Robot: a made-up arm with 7 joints. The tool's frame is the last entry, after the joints.
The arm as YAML. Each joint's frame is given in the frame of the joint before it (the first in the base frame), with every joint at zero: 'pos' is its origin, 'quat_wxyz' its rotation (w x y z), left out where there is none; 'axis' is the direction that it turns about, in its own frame. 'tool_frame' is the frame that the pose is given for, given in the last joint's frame.
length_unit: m
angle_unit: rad
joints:
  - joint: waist
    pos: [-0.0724, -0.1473, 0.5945]
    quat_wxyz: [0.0, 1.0, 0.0, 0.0]
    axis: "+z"
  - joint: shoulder
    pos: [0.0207, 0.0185, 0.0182]
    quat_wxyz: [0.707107, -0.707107, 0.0, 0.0]
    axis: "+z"
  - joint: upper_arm
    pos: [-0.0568, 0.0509, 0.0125]
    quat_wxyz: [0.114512, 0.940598, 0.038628, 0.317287]
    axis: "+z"
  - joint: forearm
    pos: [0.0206, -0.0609, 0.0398]
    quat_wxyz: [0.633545, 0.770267, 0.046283, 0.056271]
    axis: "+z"
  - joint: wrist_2
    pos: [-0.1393, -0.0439, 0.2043]
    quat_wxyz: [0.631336, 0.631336, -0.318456, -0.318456]
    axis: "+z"
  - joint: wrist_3
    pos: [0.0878, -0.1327, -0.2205]
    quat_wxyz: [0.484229, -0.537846, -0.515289, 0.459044]
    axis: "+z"
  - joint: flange
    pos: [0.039, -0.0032, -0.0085]
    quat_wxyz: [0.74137, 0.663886, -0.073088, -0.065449]
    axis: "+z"
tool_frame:
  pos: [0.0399, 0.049, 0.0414]
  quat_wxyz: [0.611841, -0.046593, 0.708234, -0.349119]
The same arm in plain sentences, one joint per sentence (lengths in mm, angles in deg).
The arm has seven revolute joints in a row. What follows holds with every joint at zero, and every direction is one of the base frame's. Joint 1 sits 72.4 mm along -x and 147.3 mm along -y and 594.5 mm along +z from the base frame's origin and turns about -z. Joint 2 sits 20.7 mm along +x and 18.5 mm along -y and 18.2 mm along -z from joint 1 and turns about -y. Joint 3 sits 56.8 mm along -x and 12.5 mm along -y and 50.9 mm along +z from joint 2 and turns about the direction (0.605725, 0.772432, -0.190908). Joint 4 sits 40.5 mm along +x and 33.2 mm along +y and 54.5 mm along +z from joint 3 and turns about +z. Joint 5 sits 138.1 mm along -x and 47.5 mm along +y and 204.3 mm along +z from joint 4 and turns about -x. Joint 6 sits 220.5 mm along +x and 87.8 mm along -y and 132.7 mm along -z from joint 5 and turns about the direction (0.109603, 0.992825, 0.047801). Joint 7 sits 4.3 mm along -x and 9.9 mm along -y and 38.5 mm along +z from joint 6 and turns about the direction (-0.956075, 0.223294, -0.189895). The tool frame, which is the frame that the pose is given for, sits 36.7 mm along -x and 56.8 mm along +y and 33.6 mm along +z from joint 7; its axes are the base frame's turned by roll 29.84, pitch 6.15 and yaw -42.06 deg (as in URDF: about the fixed x, then y, then z).
